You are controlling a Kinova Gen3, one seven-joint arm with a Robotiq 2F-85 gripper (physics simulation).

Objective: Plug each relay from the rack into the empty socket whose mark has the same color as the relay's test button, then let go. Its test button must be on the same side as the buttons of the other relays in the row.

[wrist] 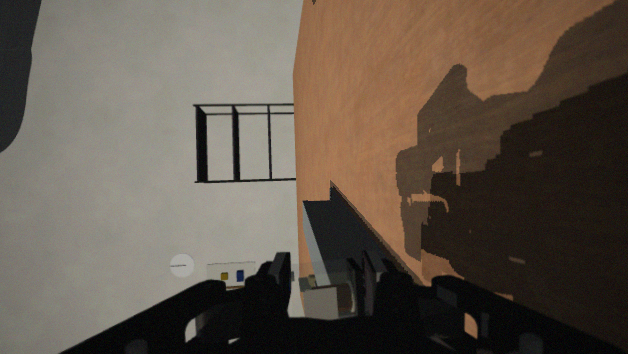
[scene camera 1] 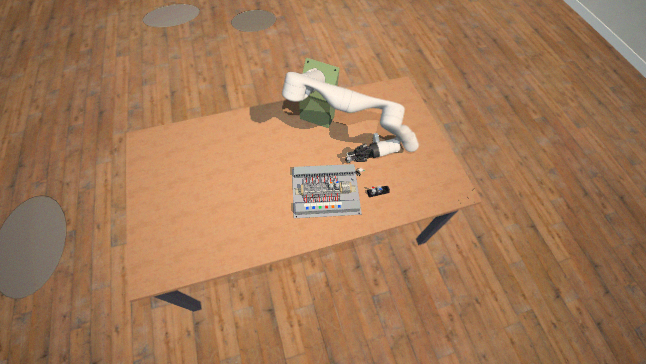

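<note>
Visible in the pictures: a grey socket panel and the gripper.
</note>
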